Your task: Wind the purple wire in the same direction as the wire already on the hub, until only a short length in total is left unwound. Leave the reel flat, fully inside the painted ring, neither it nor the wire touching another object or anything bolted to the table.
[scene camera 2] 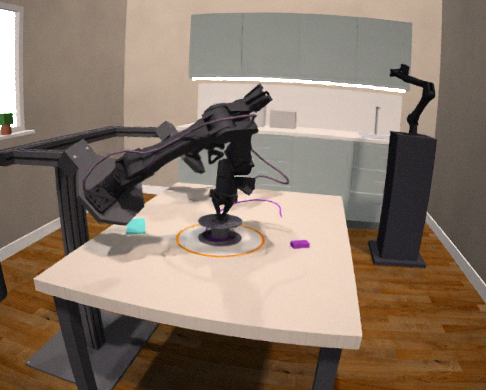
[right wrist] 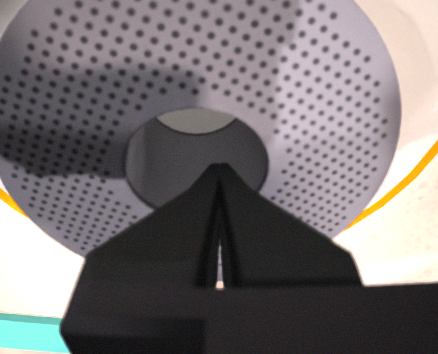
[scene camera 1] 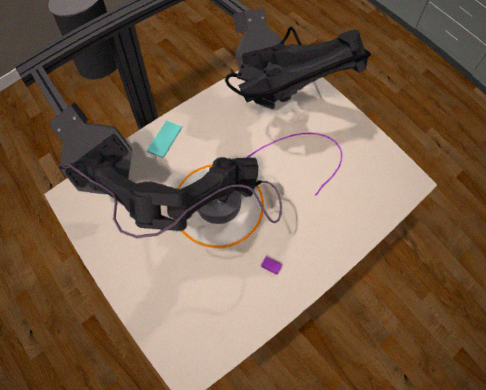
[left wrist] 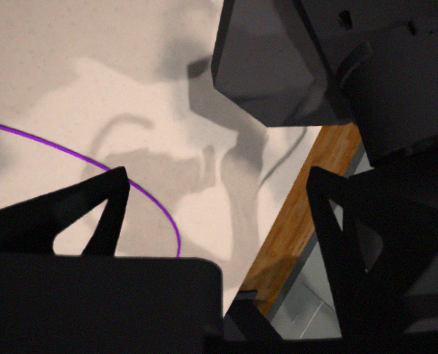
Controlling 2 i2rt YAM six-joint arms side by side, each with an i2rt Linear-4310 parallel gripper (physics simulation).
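Seen in the pictures: left gripper, between the fingertips: (scene camera 2: 208, 156) (left wrist: 218, 176); right gripper, between the fingertips: (scene camera 2: 220, 220) (right wrist: 219, 178); left arm's base, origin of its link: (scene camera 1: 264, 58) (left wrist: 384, 48); right arm's base, origin of its link: (scene camera 2: 111, 187) (scene camera 1: 95, 160).
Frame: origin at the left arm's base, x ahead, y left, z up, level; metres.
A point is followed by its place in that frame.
Note:
The dark reel (scene camera 1: 220, 212) {x 0.445, y -0.316, z -0.163 m} (scene camera 2: 233, 221) {x 0.427, y -0.286, z -0.164 m} (right wrist: 335, 110) {x 0.438, y -0.311, z -0.164 m} lies flat inside the orange painted ring (scene camera 1: 220, 246) {x 0.534, y -0.348, z -0.229 m} (scene camera 2: 220, 256) {x 0.474, y -0.434, z -0.228 m} (right wrist: 415, 175) {x 0.466, y -0.441, z -0.228 m}. Some purple wire shows on its hub in scene camera 2. The loose purple wire (scene camera 1: 341, 155) {x 0.352, y 0.188, z -0.223 m} (scene camera 2: 260, 200) {x 0.286, y 0.189, z -0.228 m} (left wrist: 178, 235) {x 0.242, y 0.156, z -0.225 m} curves away from the reel toward the upper right in scene camera 1; part is hidden behind the right arm. My right gripper (scene camera 2: 221, 218) {x 0.391, y -0.310, z -0.160 m} (right wrist: 219, 178) {x 0.391, y -0.310, z -0.160 m} is shut and empty, its tips over the reel's centre hole; whether they reach into it or touch it I cannot tell. My left gripper (left wrist: 218, 176) {x 0.139, y -0.038, z -0.003 m} is open and empty, high above the table.
A turquoise block (scene camera 1: 165, 139) {x 0.074, y -0.413, z -0.220 m} (scene camera 2: 136, 226) {x 0.080, y -0.425, z -0.221 m} (right wrist: 30, 332) {x 0.085, y -0.414, z -0.221 m} lies beyond the ring, toward the mounting frame. A small purple block (scene camera 1: 271, 265) {x 0.653, y -0.216, z -0.214 m} (scene camera 2: 300, 244) {x 0.660, y -0.229, z -0.215 m} lies outside the ring, on the other side. The right arm and its looping cable hang over the ring.

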